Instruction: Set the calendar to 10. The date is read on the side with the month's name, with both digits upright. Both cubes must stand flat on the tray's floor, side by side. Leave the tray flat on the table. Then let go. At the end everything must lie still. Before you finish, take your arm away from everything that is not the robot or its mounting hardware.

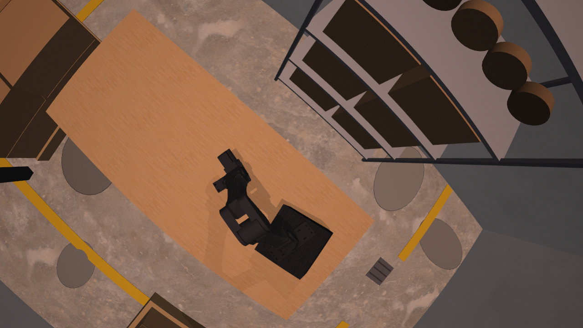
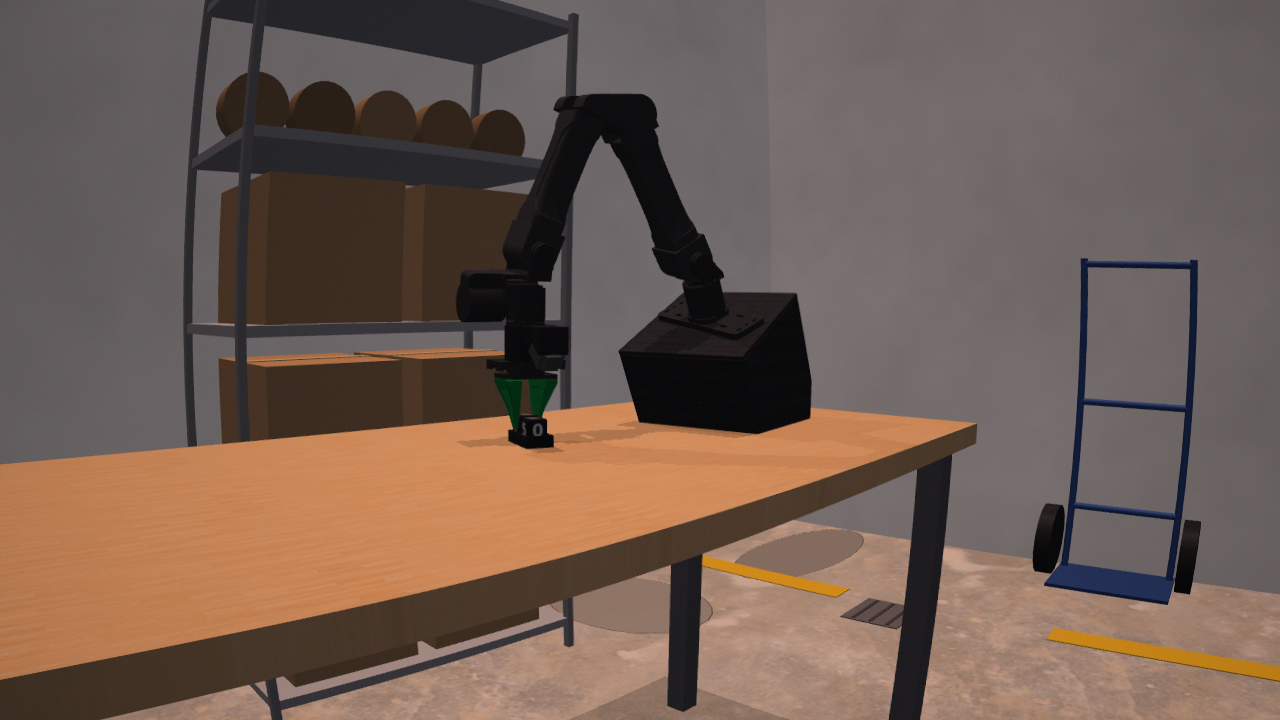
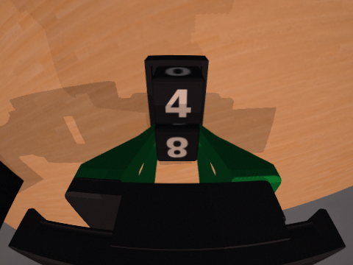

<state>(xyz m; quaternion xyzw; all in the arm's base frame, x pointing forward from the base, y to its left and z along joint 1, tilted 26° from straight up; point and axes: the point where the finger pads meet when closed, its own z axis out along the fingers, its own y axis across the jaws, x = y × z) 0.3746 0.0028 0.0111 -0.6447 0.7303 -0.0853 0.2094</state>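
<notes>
Now: hand 20 mm to the right of the black tray and 20 mm above it.
</notes>
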